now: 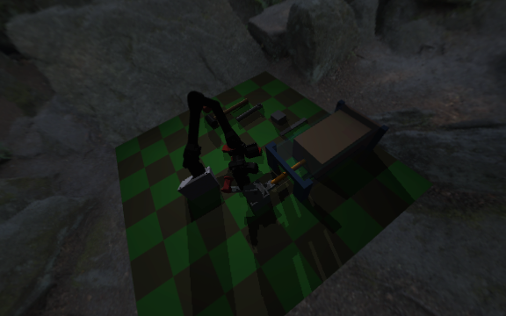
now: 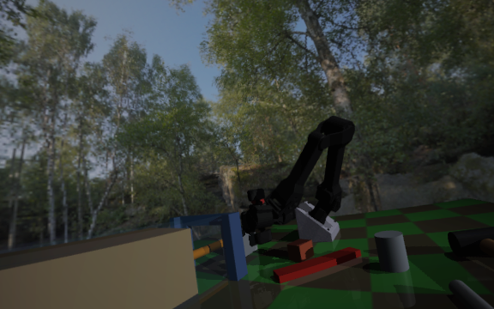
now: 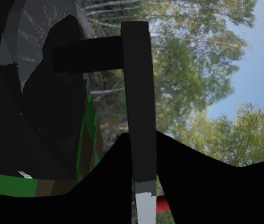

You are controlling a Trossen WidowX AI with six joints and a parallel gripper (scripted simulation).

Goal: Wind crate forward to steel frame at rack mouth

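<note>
Right now my gripper tip is 2 cm to the right of the winch handle, 1 cm below it and 1 cm past it. From my gripper tip the other things lie so: winch: 9 cm below, 3 cm to the right, 3 cm ahead; blue steel frame: 21 cm ahead, 3 cm to the right, 2 cm below; red grip: 4 cm to the left, 4 cm behind, 4 cm above.
</note>
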